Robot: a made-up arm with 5 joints. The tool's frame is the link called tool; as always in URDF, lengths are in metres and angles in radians. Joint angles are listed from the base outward.
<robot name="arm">
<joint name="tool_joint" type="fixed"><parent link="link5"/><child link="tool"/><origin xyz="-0.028 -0.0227 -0.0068" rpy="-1.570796 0 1.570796"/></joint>
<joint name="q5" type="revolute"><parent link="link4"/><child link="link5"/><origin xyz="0.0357 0.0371 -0.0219"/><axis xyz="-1 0 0"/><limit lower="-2.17" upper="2.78"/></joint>
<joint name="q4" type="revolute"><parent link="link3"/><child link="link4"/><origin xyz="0.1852 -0.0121 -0.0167"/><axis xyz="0 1 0"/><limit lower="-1.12" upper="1.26"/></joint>
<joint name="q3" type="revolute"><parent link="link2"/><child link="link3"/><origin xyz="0.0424 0.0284 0.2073"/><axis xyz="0 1 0"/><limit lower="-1.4" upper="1.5"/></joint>
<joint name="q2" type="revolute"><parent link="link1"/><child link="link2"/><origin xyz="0.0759 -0.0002 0.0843"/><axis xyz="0 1 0"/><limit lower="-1.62" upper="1.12"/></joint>
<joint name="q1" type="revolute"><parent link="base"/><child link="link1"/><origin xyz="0.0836 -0.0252 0.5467"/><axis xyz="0 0 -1"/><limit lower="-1.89" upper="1.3"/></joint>
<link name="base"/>
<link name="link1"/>
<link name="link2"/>
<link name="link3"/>
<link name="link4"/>
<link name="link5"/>
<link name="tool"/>
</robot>
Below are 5 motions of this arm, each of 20 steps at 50 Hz.
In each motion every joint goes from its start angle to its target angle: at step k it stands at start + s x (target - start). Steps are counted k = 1, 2, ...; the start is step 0. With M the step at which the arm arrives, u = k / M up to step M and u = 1 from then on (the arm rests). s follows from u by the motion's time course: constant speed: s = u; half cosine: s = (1 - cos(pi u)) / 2; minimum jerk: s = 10 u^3 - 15 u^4 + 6 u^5.
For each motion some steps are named. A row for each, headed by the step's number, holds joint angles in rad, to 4 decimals.
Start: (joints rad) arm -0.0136 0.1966 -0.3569 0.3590 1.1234
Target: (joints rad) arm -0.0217 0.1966 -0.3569 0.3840 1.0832
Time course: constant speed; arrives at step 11
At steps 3, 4, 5, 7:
3: -0.0158 0.1966 -0.3569 0.3658 1.1124
4: -0.0165 0.1966 -0.3569 0.3681 1.1088
5: -0.0173 0.1966 -0.3569 0.3704 1.1051
7: -0.0188 0.1966 -0.3569 0.3749 1.0978

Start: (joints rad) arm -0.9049 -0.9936 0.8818 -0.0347 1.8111
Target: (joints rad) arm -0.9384 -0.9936 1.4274 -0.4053 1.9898
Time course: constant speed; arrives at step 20
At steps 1, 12, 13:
1: -0.9066 -0.9936 0.9091 -0.0532 1.8200
12: -0.9250 -0.9936 1.2092 -0.2571 1.9183
13: -0.9267 -0.9936 1.2364 -0.2756 1.9273

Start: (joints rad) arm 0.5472 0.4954 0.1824 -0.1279 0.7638
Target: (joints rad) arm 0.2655 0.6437 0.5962 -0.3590 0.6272
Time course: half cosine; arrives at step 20
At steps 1, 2, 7, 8, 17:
1: 0.5455 0.4963 0.1849 -0.1293 0.7630
2: 0.5403 0.4990 0.1925 -0.1336 0.7605
7: 0.4703 0.5359 0.2954 -0.1910 0.7265
8: 0.4499 0.5466 0.3254 -0.2077 0.7166
17: 0.2809 0.6356 0.5736 -0.3464 0.6346

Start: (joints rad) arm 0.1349 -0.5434 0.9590 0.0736 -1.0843
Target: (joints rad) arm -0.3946 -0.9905 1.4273 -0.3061 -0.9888
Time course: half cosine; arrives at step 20
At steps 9, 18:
9: -0.0884 -0.7320 1.1565 -0.0866 -1.0440
18: -0.3816 -0.9796 1.4158 -0.2968 -0.9911

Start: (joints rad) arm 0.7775 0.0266 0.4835 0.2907 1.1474
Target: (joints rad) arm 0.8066 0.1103 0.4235 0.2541 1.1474
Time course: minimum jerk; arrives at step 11
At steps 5, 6, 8, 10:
5: 0.7896 0.0614 0.4586 0.2755 1.1474
6: 0.7945 0.0755 0.4484 0.2693 1.1474
8: 0.8028 0.0995 0.4312 0.2588 1.1474
10: 0.8064 0.1098 0.4239 0.2543 1.1474

